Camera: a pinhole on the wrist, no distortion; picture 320 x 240 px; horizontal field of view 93.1 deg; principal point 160.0 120.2 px. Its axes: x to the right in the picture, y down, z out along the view. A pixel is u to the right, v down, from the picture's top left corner.
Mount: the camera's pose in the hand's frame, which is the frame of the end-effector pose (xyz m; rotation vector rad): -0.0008 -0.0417 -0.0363 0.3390 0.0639 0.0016
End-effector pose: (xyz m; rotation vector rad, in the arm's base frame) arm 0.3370 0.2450 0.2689 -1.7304 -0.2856 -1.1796
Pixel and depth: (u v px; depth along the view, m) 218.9 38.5 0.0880
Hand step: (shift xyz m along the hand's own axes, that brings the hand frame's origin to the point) 0.0384 -0.1153 0.0286
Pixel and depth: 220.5 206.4 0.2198
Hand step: 0.1017 0.0042 0.2066
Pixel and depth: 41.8 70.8 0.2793
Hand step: -0.2014 -0.2230 0.2099
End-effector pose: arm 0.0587 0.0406 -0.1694 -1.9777 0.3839 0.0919
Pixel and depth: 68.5 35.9 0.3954
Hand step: -0.2162 -0.3834 0.2776
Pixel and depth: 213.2 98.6 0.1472
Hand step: 0.0598 -0.1098 0.0920
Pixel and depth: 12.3 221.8 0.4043
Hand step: -0.3661 0.0747 0.4588
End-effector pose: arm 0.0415 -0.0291 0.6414 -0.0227 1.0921 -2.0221
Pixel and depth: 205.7 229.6 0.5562
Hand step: 0.2052 0.1542 0.6101
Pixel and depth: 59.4 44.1 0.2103
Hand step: -0.1278 -0.2129 0.1352
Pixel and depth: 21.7 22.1 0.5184
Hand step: -0.4433 -0.5362 0.3695
